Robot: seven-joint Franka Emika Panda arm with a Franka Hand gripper.
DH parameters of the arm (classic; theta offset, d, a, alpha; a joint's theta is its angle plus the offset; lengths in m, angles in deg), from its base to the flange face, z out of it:
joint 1: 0 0.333 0 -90
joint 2: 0 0 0 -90
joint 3: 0 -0.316 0.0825 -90
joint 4: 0 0 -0.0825 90
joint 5: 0 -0.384 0 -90
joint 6: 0 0 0.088 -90
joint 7: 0 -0.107 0 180
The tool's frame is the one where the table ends.
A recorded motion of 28 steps. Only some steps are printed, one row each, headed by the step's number.
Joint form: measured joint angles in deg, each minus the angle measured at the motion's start. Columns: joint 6, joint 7, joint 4, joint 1, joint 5, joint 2, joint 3.
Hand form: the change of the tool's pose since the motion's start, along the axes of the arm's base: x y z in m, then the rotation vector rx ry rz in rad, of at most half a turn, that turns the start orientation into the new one. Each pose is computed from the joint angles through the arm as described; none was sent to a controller.
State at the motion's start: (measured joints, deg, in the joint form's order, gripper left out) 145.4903 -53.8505 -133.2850 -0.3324 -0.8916 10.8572 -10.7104
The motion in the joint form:
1: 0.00 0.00 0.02 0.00 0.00 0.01 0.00
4: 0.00 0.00 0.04 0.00 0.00 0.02 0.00
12: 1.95 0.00 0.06 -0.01 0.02 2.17 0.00
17: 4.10 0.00 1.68 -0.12 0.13 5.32 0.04
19: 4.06 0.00 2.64 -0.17 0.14 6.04 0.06
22: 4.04 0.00 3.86 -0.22 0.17 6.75 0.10
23: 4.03 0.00 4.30 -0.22 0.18 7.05 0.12
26: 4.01 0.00 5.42 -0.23 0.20 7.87 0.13
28: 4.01 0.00 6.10 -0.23 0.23 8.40 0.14
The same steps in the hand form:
1: 0.0001 0.0000 0.0000 0.0001 -0.0002 0.0000
4: 0.0002 0.0000 0.0001 0.0001 -0.0003 0.0000
12: 0.0009 0.0004 -0.0160 0.0058 0.0033 -0.0015
17: 0.0106 0.0010 -0.0307 0.0159 -0.0068 -0.0059
19: 0.0157 0.0011 -0.0312 0.0185 -0.0101 -0.0077
22: 0.0226 0.0012 -0.0300 0.0217 -0.0184 -0.0099
23: 0.0250 0.0013 -0.0300 0.0228 -0.0206 -0.0105
26: 0.0308 0.0020 -0.0304 0.0259 -0.0252 -0.0116
28: 0.0343 0.0023 -0.0310 0.0276 -0.0277 -0.0121

